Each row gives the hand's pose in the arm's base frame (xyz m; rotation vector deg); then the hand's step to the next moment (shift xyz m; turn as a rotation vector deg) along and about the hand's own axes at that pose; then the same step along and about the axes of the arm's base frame.
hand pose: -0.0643 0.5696 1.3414 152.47 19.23 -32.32
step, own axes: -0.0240 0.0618 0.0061 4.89 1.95 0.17
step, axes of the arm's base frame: -0.0043 -0.0613 0.0257 4.90 -1.09 -1.61
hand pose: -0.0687 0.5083 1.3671 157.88 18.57 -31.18
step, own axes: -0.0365 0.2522 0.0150 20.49 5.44 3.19
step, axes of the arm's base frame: 0.0321 -0.2443 0.0666 18.94 -2.89 -9.62
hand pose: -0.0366 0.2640 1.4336 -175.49 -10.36 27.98
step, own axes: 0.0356 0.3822 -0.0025 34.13 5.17 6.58
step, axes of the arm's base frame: 0.0761 -0.3751 -0.0287 30.73 -0.92 -17.03
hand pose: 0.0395 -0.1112 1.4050 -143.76 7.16 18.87
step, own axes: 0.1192 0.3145 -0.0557 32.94 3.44 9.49
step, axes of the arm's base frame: 0.0752 -0.2907 -0.1615 29.26 2.19 -18.05
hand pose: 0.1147 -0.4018 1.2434 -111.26 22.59 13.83
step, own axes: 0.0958 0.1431 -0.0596 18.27 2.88 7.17
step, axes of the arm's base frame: 0.0331 -0.1214 -0.1318 15.89 2.62 -11.59
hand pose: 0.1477 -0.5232 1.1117 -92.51 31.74 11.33
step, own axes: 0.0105 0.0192 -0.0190 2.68 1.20 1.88
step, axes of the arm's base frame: -0.0035 -0.0215 -0.0192 2.13 1.17 -2.50
